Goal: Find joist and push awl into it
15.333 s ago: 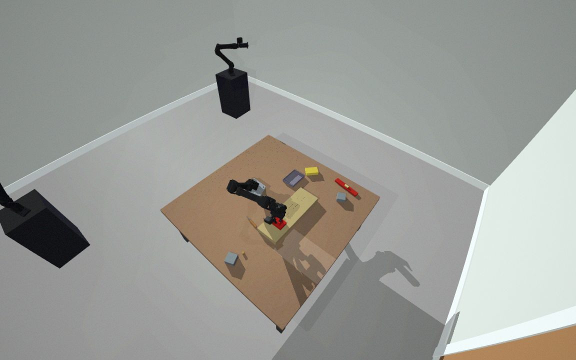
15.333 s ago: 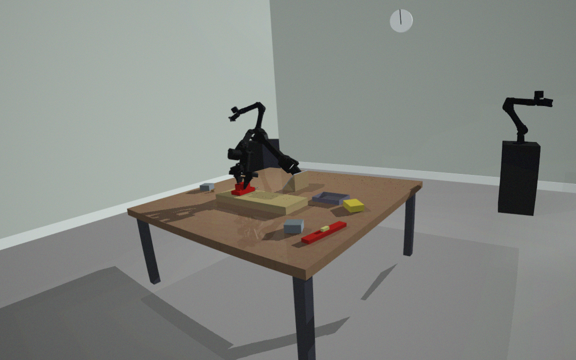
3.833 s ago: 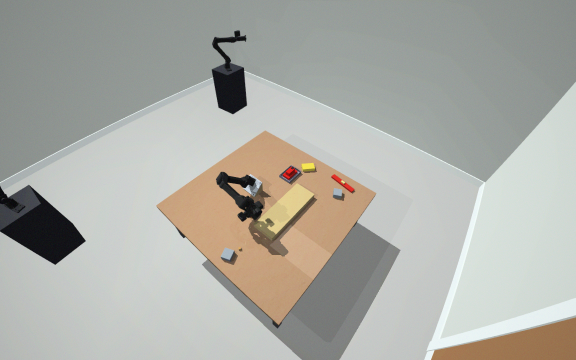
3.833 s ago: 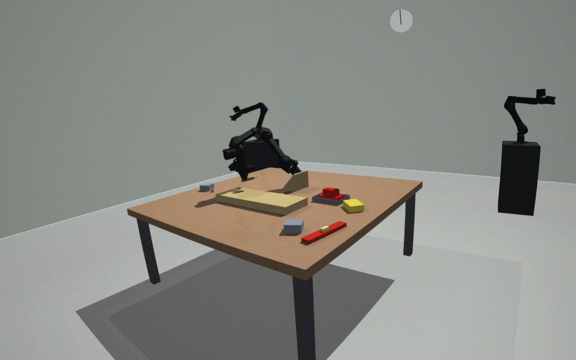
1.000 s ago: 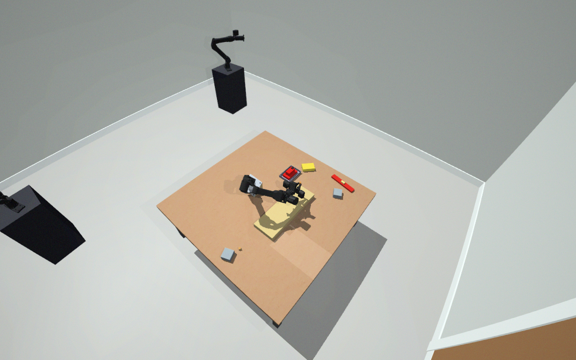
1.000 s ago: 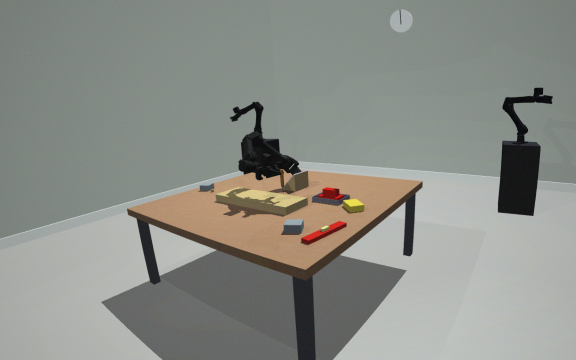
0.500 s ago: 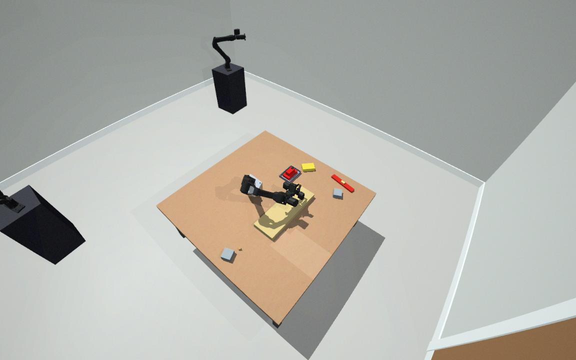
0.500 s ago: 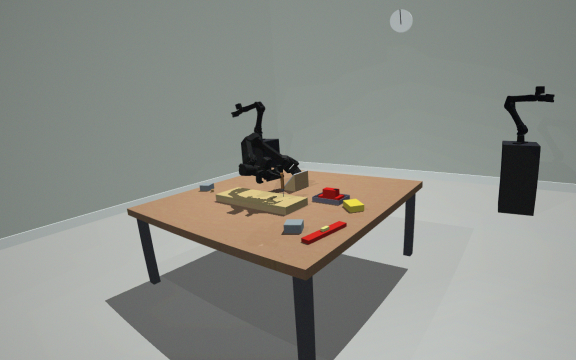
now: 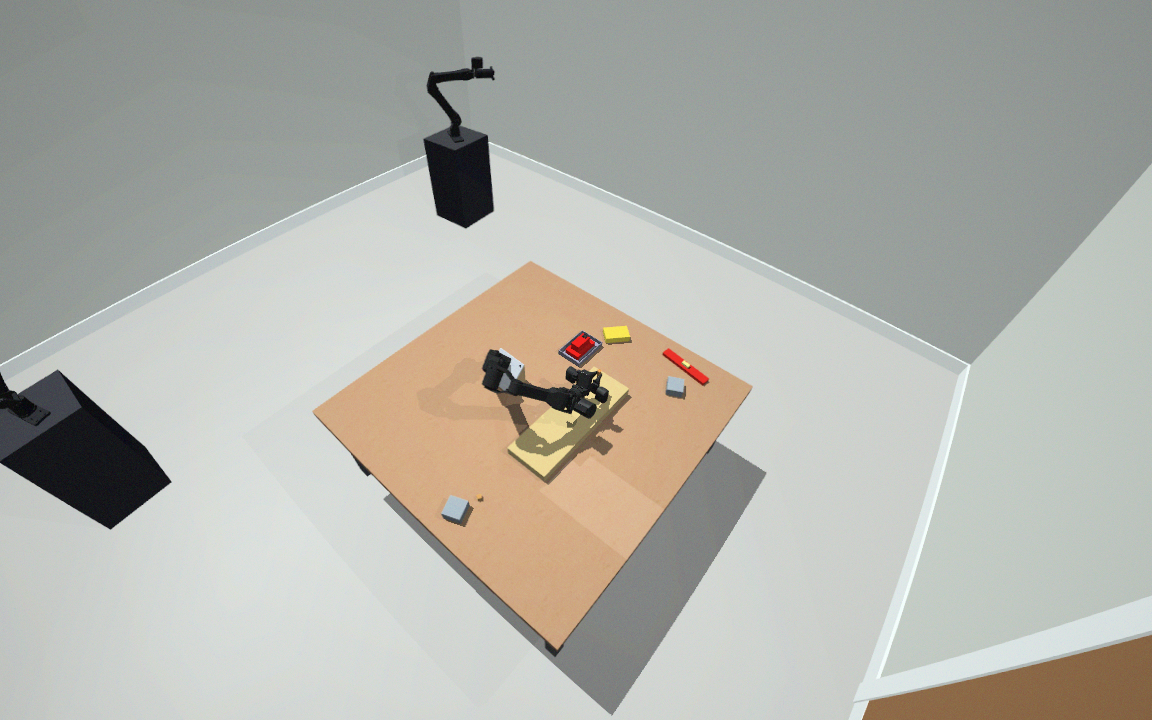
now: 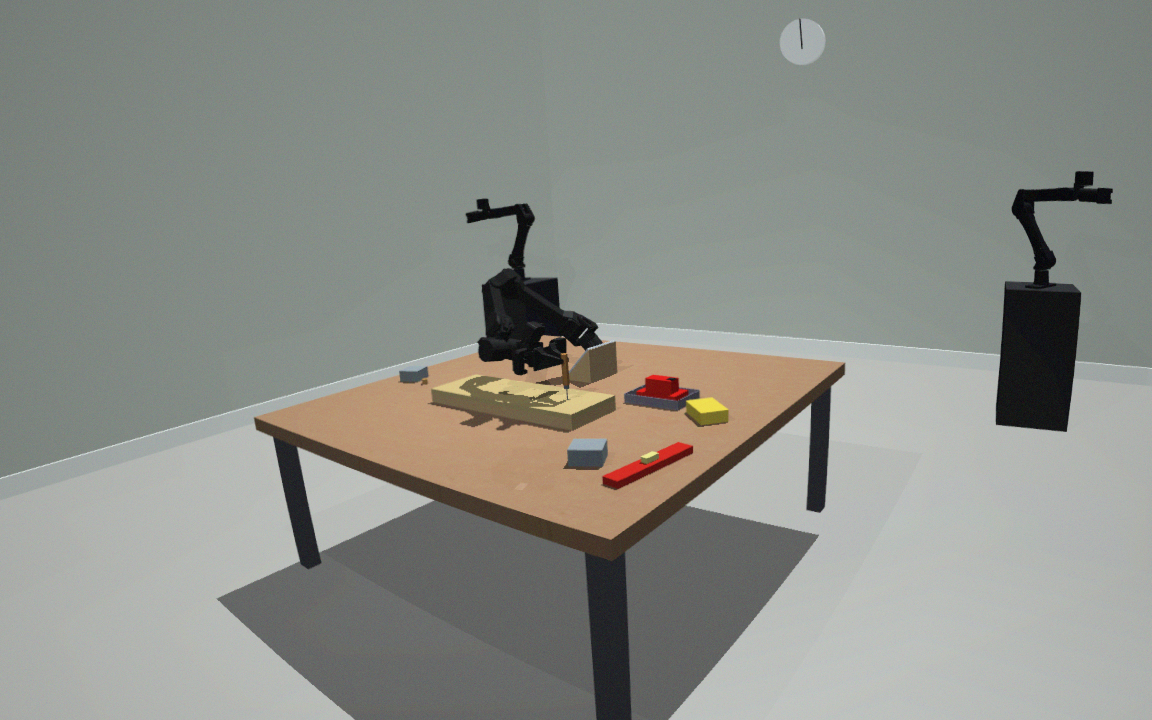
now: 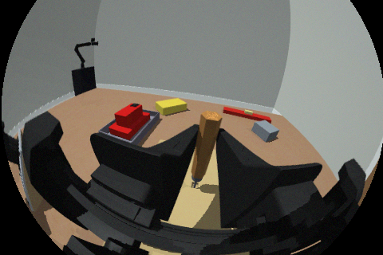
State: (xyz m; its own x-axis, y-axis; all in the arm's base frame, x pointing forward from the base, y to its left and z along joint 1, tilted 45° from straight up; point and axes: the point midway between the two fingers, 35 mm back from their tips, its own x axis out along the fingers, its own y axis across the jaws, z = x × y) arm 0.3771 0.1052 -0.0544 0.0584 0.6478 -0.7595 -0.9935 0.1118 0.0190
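My gripper tip is 6 cm above the awl. Round my gripper tip: red stud finder: 20 cm behind, 18 cm to the left, 9 cm below; yellow block: 33 cm to the left, 13 cm below, 12 cm behind; grey-purple tray: 20 cm behind, 16 cm to the left, 13 cm below.
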